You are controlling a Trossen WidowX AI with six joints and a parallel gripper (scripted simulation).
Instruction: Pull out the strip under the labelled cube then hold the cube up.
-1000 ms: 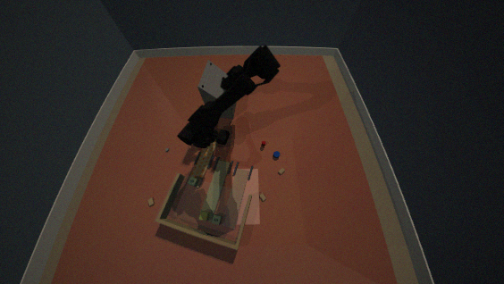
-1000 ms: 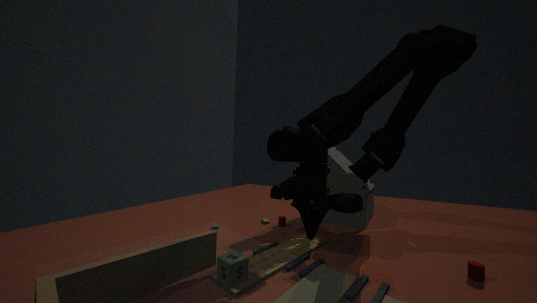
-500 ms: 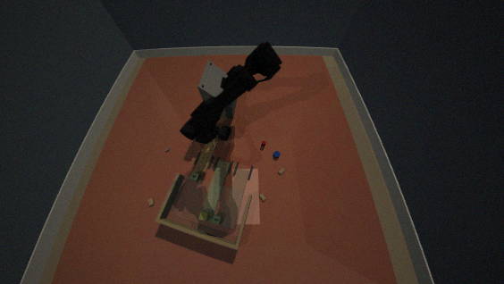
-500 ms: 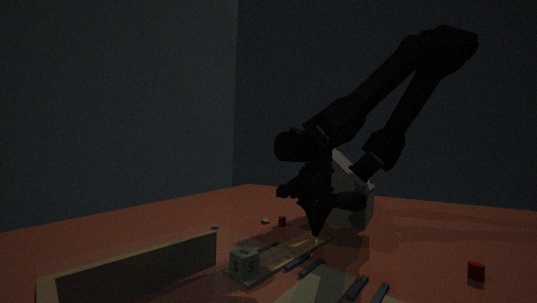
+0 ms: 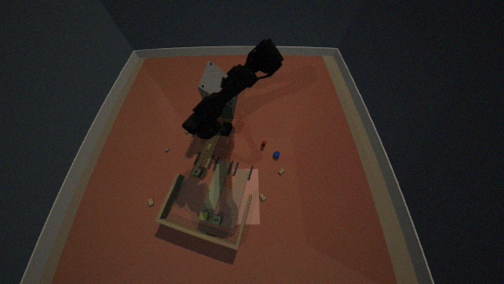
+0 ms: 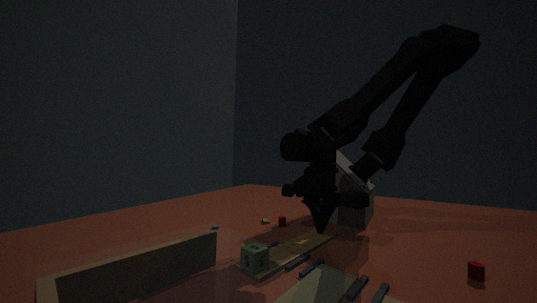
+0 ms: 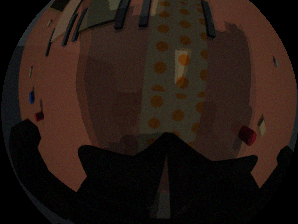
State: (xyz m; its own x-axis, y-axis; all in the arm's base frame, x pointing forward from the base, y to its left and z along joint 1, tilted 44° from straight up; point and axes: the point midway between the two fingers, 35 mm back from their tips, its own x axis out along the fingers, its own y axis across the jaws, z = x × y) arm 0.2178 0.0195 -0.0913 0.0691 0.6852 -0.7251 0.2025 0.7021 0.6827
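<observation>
Right now the dotted strip is 9 cm ahead of my gripper tip and 2 cm to the right of it. The rest, counted from my gripper tip: blue disc (31 cm to the left, 9 cm ahead).
</observation>
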